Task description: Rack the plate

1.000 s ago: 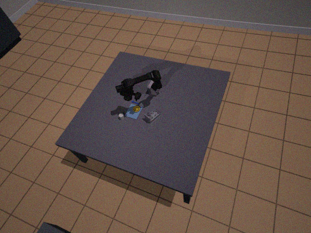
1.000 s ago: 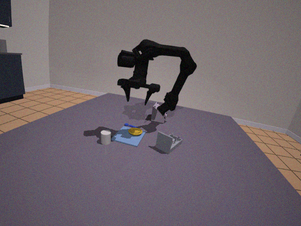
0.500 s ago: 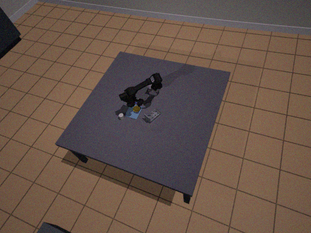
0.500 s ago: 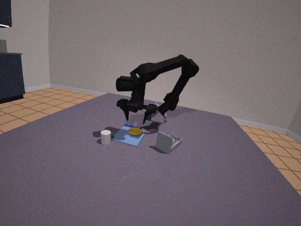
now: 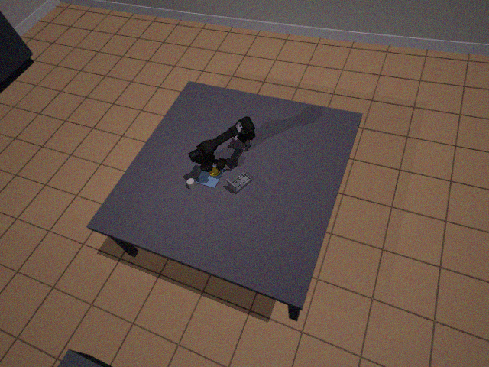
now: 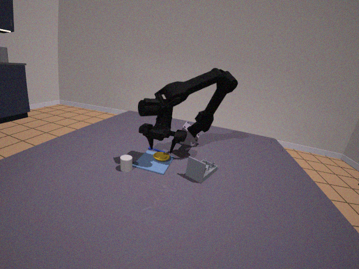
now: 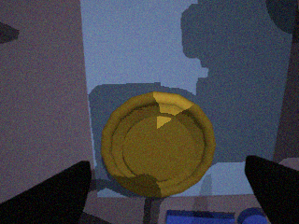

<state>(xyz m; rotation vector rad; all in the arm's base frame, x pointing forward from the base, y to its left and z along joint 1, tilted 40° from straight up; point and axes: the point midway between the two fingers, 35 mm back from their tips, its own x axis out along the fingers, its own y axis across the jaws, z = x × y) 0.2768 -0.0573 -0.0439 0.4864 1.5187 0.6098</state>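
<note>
Now: gripper tip 30 mm above the yellow plate. From my gripper tip the other things lie so: white cup (130 mm ahead, 80 mm to the right, 20 mm below); then grey dish rack (190 mm to the left, 20 mm below, 20 mm ahead); then light blue mat (40 mm below, 30 mm ahead, 10 mm to the right).
</note>
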